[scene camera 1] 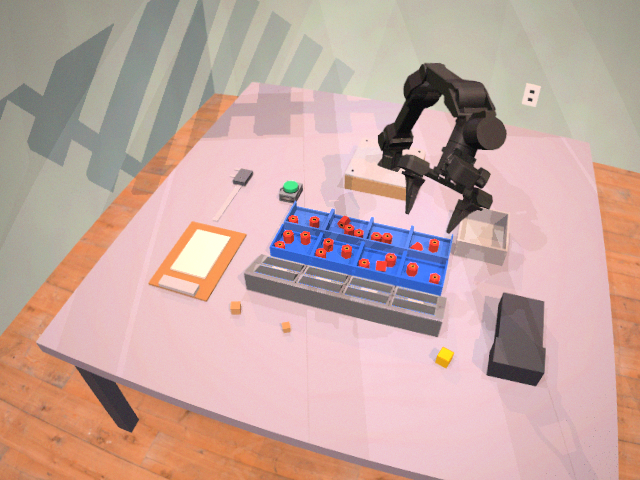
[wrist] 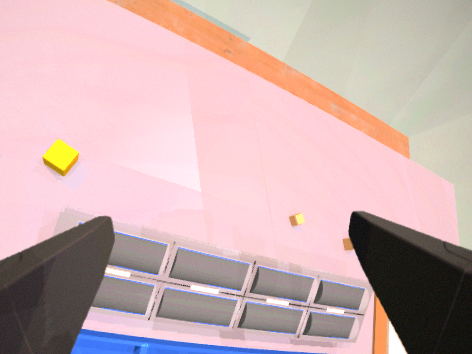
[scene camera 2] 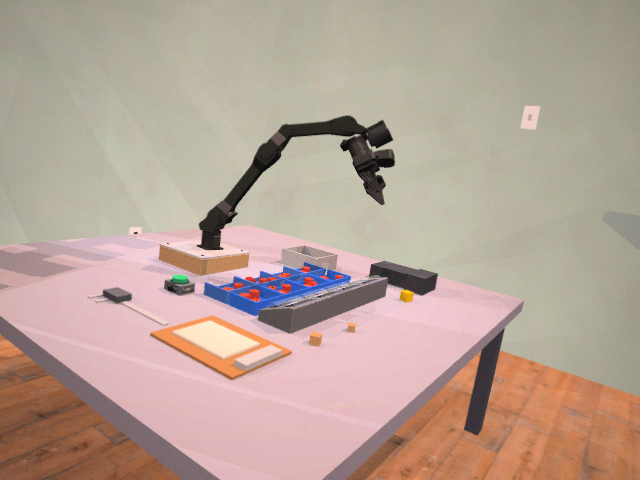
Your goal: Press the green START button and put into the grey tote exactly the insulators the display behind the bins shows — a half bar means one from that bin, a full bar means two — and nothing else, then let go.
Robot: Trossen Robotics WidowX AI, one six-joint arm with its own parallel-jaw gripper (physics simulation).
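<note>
The green START button (scene camera 1: 290,186) (scene camera 2: 179,279) sits on a dark base left of the blue bins (scene camera 1: 310,260) (scene camera 2: 232,305) (wrist: 100,344). Red insulators (scene camera 1: 346,251) (scene camera 2: 310,282) lie in the bins, some tipped over. The grey display (scene camera 1: 341,302) (scene camera 2: 341,307) (wrist: 250,279) runs along the bins; in the wrist view its windows look dark grey with blue edges and short white strips between rows. I cannot make out half or full bars. The grey tote (scene camera 1: 480,254) (scene camera 2: 299,258) shows no insulator in its visible inside. My gripper (scene camera 1: 428,222) (scene camera 2: 382,202) (wrist: 233,225) is open and empty, high above the table.
A yellow cube (scene camera 1: 444,357) (scene camera 2: 406,296) (wrist: 61,157) and a black block (scene camera 1: 516,335) (scene camera 2: 403,277) lie right of the display. Two small orange cubes (scene camera 1: 235,307) (scene camera 2: 315,338) lie near it. An orange board (scene camera 1: 211,289) (scene camera 2: 175,338) and a dark plug (scene camera 1: 242,176) (scene camera 2: 117,294) lie left.
</note>
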